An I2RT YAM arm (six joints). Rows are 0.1 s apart.
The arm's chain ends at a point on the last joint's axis. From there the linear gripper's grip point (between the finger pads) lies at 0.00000 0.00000 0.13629 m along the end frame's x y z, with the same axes.
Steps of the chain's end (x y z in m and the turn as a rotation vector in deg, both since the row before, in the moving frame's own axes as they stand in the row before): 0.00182 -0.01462 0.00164 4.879 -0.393 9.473; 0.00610 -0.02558 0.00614 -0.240 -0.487 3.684; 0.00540 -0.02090 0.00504 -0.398 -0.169 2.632; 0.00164 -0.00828 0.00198 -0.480 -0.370 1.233; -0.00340 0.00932 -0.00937 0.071 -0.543 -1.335; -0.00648 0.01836 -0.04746 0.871 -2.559 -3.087; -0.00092 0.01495 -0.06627 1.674 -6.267 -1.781; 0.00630 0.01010 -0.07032 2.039 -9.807 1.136
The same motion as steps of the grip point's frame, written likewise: 0.00185 -0.02624 0.00114 4.879 -0.393 9.473; 0.00492 -0.02505 0.00613 -0.240 -0.487 3.684; 0.00498 -0.01996 0.00504 -0.398 -0.169 2.632; 0.00075 -0.00715 0.00197 -0.480 -0.370 1.233; -0.00469 0.00917 -0.00938 0.071 -0.543 -1.335; -0.01262 0.01645 -0.04761 0.871 -2.559 -3.087; -0.01585 0.01121 -0.06714 1.674 -6.267 -1.781; -0.01686 0.00504 -0.07240 2.039 -9.807 1.136
